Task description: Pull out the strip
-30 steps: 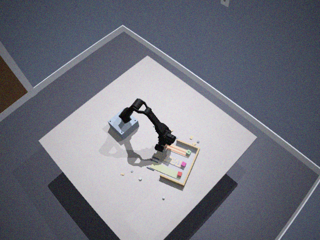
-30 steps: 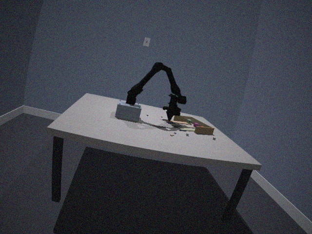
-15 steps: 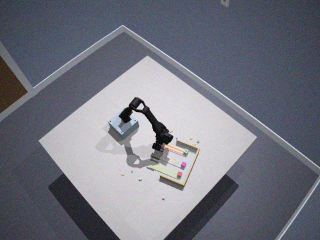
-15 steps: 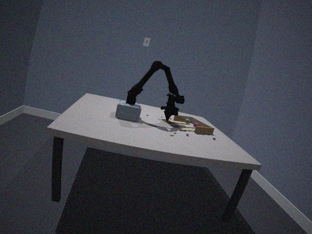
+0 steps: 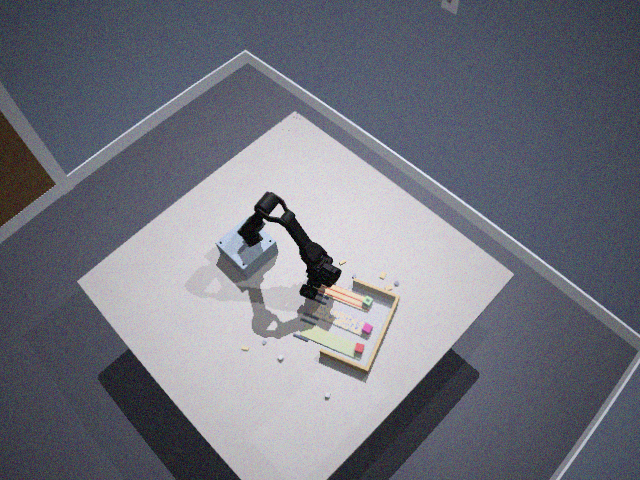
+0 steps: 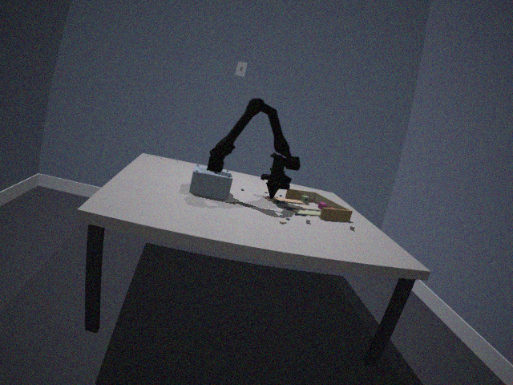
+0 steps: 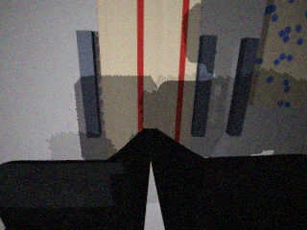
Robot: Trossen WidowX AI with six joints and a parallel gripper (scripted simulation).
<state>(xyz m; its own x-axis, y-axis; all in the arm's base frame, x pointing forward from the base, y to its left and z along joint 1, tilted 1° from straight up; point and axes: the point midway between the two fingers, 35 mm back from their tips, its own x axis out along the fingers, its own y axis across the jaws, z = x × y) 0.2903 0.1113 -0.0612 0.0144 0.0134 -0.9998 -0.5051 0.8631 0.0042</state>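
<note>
Now: gripper tip 80 mm short of the striped strip and 50 mm to the right of it.
</note>
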